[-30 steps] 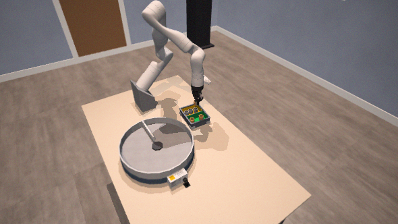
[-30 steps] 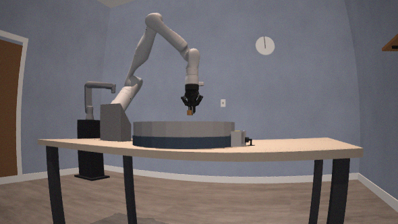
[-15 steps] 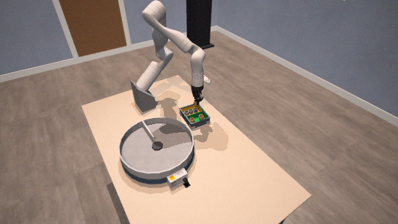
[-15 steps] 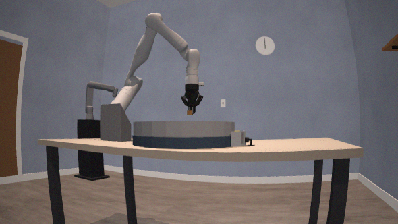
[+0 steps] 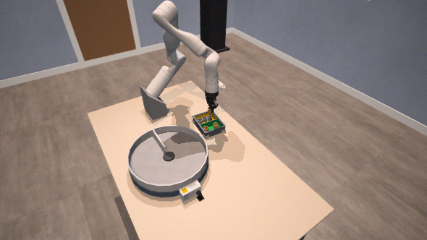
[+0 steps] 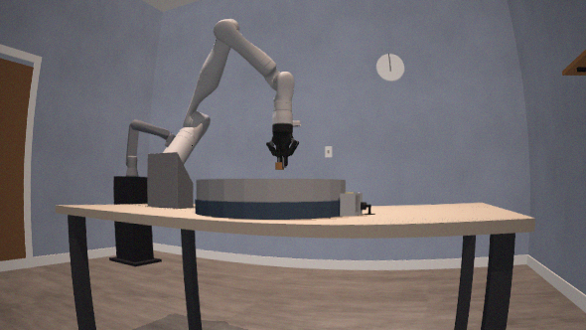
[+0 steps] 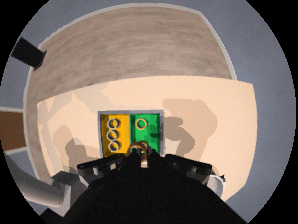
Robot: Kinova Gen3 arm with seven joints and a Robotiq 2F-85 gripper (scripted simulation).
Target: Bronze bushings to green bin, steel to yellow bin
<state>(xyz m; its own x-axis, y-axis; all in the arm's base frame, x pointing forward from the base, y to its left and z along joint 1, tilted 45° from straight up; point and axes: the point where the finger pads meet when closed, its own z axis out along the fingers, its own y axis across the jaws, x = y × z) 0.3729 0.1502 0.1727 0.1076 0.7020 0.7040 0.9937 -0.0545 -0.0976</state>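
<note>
The bin is 40 mm behind my hand, 10 mm to the left of it and 150 mm below it. From my hand the other things lie so: grey turntable (110 mm ahead, 340 mm to the right, 120 mm below).
</note>
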